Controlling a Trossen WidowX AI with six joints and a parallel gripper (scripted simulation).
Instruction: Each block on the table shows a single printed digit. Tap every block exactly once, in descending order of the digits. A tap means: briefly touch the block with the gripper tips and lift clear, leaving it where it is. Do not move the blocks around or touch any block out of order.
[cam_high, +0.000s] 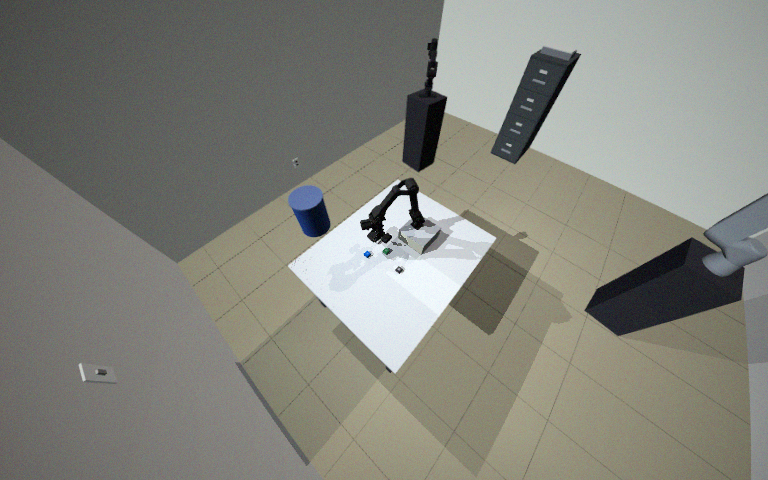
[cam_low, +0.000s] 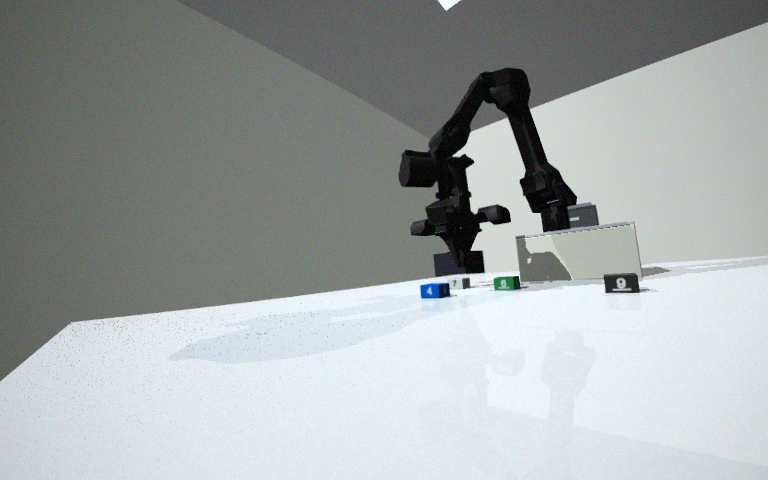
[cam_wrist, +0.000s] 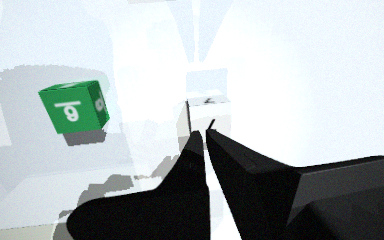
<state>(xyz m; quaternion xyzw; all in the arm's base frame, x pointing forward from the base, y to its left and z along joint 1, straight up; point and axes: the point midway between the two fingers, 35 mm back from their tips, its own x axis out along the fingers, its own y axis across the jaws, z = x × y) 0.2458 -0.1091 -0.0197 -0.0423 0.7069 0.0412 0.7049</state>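
Now: the pale grey block marked 7 10 mm to the right of my gripper tip and 30 mm below it. From my gripper tip the other things lie so: green block: 10 mm ahead, 90 mm to the left, 30 mm below; black block marked 9: 40 mm ahead, 240 mm to the left, 30 mm below; blue block marked 4: 120 mm ahead, 30 mm to the left, 30 mm below.
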